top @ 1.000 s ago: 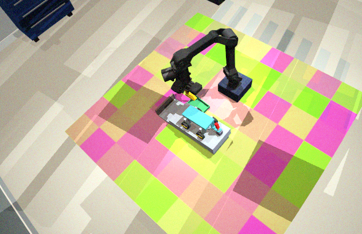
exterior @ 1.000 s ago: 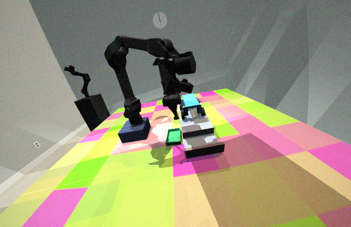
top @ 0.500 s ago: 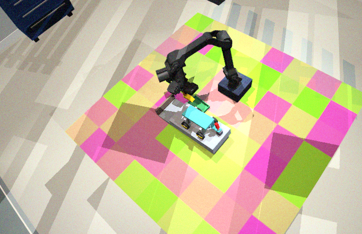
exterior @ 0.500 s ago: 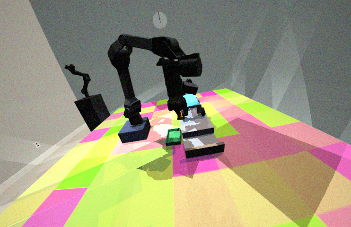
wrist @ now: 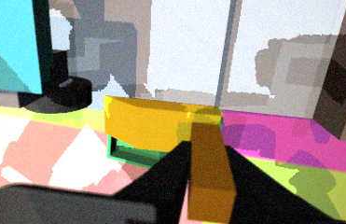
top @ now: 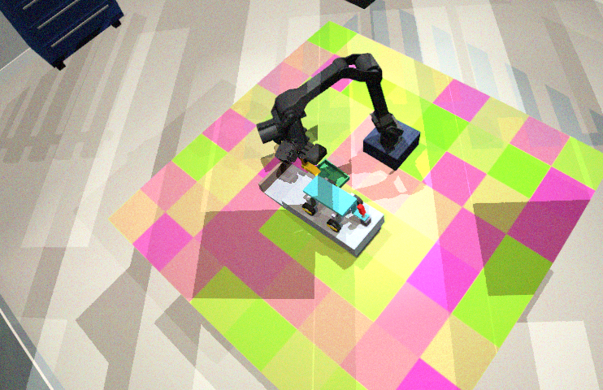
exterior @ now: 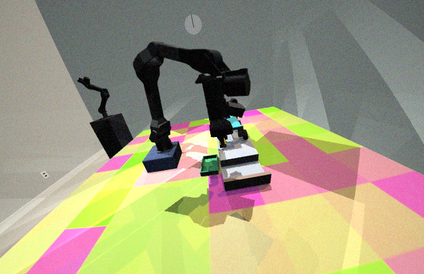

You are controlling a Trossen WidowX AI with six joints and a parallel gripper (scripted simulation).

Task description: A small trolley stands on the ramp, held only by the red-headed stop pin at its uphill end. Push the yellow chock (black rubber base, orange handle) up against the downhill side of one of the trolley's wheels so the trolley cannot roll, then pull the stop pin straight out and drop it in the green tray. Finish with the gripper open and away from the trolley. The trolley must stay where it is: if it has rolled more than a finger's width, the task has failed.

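Now: the red-headed stop pin 30 mm ahead of my gripper tip, 270 mm to the left of it and 10 mm below it. Also, from my gripper tip: trolley 50 mm ahead, 160 mm to the left, 30 mm below; yellow chock 20 mm to the left, 10 mm below.
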